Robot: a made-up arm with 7 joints. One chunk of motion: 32 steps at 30 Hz.
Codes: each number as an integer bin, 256 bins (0 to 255) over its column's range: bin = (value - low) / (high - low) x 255, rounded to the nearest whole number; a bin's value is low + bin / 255 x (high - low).
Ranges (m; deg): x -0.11..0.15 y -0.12..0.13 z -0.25..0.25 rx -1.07..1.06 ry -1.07..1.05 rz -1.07..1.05
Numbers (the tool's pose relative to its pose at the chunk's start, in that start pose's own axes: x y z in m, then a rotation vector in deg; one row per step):
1: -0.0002 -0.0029 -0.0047 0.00 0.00 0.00
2: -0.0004 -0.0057 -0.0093 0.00 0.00 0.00
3: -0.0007 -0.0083 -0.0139 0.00 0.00 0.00
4: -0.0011 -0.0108 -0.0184 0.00 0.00 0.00
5: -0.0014 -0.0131 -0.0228 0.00 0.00 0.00
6: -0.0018 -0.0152 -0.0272 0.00 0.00 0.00
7: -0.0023 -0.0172 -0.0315 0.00 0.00 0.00
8: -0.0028 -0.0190 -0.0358 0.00 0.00 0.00
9: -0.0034 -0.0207 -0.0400 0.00 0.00 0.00
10: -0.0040 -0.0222 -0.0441 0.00 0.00 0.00
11: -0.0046 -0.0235 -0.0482 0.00 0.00 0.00
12: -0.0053 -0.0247 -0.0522 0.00 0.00 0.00
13: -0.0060 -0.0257 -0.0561 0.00 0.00 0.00
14: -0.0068 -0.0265 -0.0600 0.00 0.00 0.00
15: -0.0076 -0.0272 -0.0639 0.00 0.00 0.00
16: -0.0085 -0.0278 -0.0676 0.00 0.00 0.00
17: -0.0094 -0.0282 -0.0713 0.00 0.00 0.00
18: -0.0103 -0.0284 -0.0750 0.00 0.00 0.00
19: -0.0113 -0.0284 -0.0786 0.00 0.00 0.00
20: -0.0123 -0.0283 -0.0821 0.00 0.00 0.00
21: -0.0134 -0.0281 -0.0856 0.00 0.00 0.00
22: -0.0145 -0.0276 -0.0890 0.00 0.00 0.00
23: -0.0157 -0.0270 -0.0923 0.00 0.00 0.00
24: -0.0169 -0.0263 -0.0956 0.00 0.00 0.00
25: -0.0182 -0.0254 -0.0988 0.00 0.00 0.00
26: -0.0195 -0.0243 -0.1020 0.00 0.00 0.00
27: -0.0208 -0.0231 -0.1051 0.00 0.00 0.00
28: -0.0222 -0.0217 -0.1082 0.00 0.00 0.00
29: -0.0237 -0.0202 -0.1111 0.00 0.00 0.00
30: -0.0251 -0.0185 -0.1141 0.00 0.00 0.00
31: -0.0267 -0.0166 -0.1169 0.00 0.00 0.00
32: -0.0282 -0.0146 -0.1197 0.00 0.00 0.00
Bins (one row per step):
1: 108 119 125 128 129 129
2: 107 117 123 128 129 129
3: 107 114 120 128 129 129
4: 107 111 118 128 129 129
5: 107 109 116 128 129 129
6: 106 107 114 128 129 129
7: 106 105 111 128 129 129
8: 105 103 109 128 129 129
9: 105 101 107 128 129 129
10: 104 100 105 128 129 129
11: 103 98 103 128 129 129
12: 103 97 101 128 129 129
13: 102 96 99 128 129 129
14: 101 95 97 128 129 129
15: 100 95 95 128 129 129
16: 100 94 93 128 129 129
17: 99 94 91 128 129 129
18: 98 93 89 128 129 129
19: 97 93 87 128 129 129
20: 96 94 86 128 129 129
21: 95 94 84 128 129 129
22: 94 94 82 128 129 129
23: 92 95 80 128 129 129
24: 91 96 79 128 129 129
25: 90 96 77 128 129 129
26: 89 98 75 128 129 129
27: 87 99 74 128 129 129
28: 86 100 72 128 129 129
29: 85 102 71 128 129 129
30: 83 104 69 128 129 129
31: 82 105 68 128 129 129
32: 80 108 66 128 129 129

